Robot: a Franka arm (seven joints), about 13 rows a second.
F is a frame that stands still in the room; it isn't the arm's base.
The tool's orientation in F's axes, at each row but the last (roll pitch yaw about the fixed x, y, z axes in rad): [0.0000, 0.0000, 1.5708]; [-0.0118, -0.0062, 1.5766]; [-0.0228, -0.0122, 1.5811]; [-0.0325, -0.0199, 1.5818]
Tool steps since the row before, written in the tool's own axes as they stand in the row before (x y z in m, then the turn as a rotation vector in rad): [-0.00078, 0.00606, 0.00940, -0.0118, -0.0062, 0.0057]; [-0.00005, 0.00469, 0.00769, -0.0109, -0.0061, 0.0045]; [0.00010, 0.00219, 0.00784, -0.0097, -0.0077, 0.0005]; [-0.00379, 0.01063, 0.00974, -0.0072, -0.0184, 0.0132]
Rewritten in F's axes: [-0.00606, -0.00078, 0.00940, 0.0062, -0.0118, 0.0057]; [-0.00478, -0.00013, 0.00763, 0.0061, -0.0109, 0.0045]; [-0.00237, -0.00002, 0.00779, 0.0078, -0.0096, 0.0006]; [-0.01090, -0.00410, 0.00931, 0.0180, -0.0073, 0.0136]
